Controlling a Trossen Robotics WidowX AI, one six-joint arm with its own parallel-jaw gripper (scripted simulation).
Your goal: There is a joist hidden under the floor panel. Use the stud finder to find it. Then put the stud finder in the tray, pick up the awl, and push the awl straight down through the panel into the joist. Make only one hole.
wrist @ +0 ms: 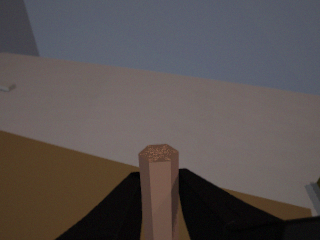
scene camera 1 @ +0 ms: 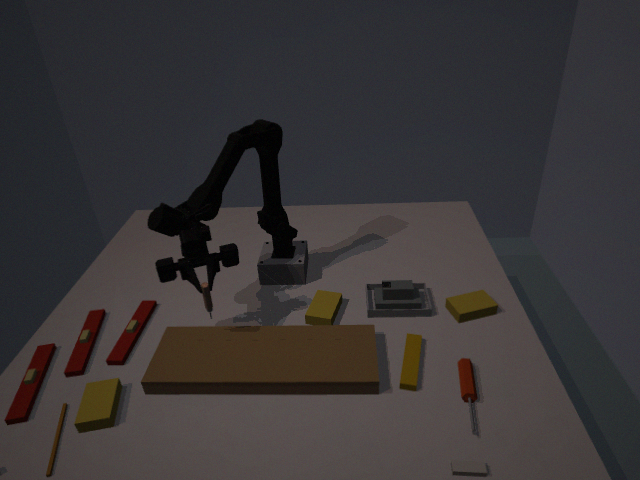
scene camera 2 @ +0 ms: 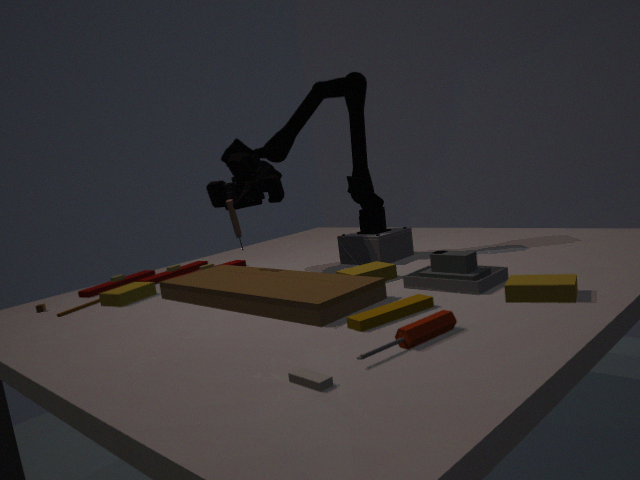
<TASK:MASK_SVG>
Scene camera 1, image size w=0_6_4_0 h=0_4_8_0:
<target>my gripper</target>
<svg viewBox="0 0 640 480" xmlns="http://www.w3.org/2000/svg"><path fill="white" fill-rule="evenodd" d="M237 245L234 243L219 246L220 253L209 254L206 241L211 241L209 225L182 230L179 232L181 253L184 258L178 259L176 263L173 263L172 257L158 260L156 267L160 281L165 283L175 280L177 277L176 271L179 271L182 280L190 282L201 294L201 286L194 268L206 265L209 289L212 291L214 277L220 271L219 261L222 261L222 265L226 268L239 264Z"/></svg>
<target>grey stud finder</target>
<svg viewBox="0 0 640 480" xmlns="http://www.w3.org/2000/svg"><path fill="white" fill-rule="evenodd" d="M374 288L376 310L421 309L422 307L418 287L413 287L412 280L382 281L382 288Z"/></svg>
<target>yellow block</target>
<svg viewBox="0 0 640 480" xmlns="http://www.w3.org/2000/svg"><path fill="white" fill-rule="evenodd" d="M119 378L86 384L75 421L75 426L79 433L114 427L122 389Z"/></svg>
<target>orange screwdriver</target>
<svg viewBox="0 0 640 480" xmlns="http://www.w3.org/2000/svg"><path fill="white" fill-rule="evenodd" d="M461 359L457 363L461 398L464 402L469 403L472 434L476 435L472 403L477 400L472 362L469 358Z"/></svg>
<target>yellow block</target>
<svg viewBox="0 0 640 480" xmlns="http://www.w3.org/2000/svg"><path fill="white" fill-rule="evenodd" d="M498 305L483 290L446 298L446 308L458 323L496 315Z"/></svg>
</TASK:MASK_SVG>
